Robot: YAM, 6 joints.
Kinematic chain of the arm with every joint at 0, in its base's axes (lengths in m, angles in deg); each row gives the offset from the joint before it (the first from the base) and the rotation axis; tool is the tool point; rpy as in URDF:
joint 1: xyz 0 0 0.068 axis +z
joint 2: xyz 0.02 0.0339 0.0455 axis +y
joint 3: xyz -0.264 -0.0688 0 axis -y
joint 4: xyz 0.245 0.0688 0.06 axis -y
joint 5: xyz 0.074 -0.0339 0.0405 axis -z
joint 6: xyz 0.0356 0 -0.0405 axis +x
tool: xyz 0 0 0 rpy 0 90 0
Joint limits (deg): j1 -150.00..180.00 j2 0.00..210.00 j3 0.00..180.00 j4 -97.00..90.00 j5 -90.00..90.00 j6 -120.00..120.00
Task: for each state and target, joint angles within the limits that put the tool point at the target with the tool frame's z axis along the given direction. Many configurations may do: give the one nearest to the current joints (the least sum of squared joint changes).
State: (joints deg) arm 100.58 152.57 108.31 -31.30 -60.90 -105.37
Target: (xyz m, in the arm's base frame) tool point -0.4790 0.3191 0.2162 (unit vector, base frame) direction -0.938 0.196 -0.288
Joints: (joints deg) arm 144.99 140.45 119.36 2.98 -22.17 -105.37
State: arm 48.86 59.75 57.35 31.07 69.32 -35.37
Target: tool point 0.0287 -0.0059 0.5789 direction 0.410 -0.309 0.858
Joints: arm 19.89 41.98 76.38 37.50 25.47 -35.37
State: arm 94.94 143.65 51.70 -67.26 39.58 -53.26
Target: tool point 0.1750 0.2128 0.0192 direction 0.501 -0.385 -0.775
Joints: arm 55.24 120.70 46.34 -17.91 39.13 -53.26
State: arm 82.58 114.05 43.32 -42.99 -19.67 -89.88
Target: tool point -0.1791 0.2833 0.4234 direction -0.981 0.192 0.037
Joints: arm 117.54 83.30 79.13 7.57 -51.33 -89.88
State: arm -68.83 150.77 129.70 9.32 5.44 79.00
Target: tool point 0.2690 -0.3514 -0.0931 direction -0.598 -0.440 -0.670
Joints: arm -49.15 164.28 104.80 -35.50 47.74 79.00
